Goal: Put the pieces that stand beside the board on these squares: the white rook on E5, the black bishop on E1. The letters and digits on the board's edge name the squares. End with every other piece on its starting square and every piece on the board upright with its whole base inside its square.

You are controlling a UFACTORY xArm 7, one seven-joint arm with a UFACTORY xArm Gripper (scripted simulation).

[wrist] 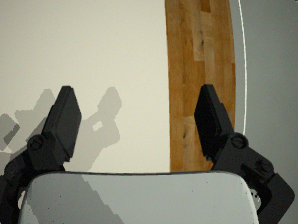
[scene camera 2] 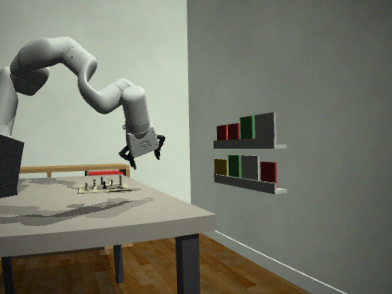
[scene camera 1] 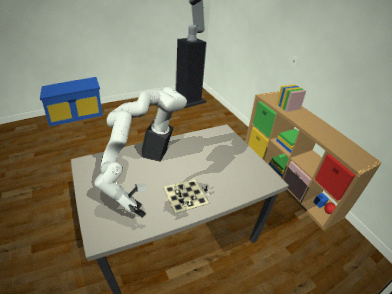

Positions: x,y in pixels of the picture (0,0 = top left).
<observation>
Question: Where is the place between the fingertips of the gripper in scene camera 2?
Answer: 145,162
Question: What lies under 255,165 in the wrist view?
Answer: The gripper.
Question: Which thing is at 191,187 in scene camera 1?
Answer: A chessboard.
</observation>
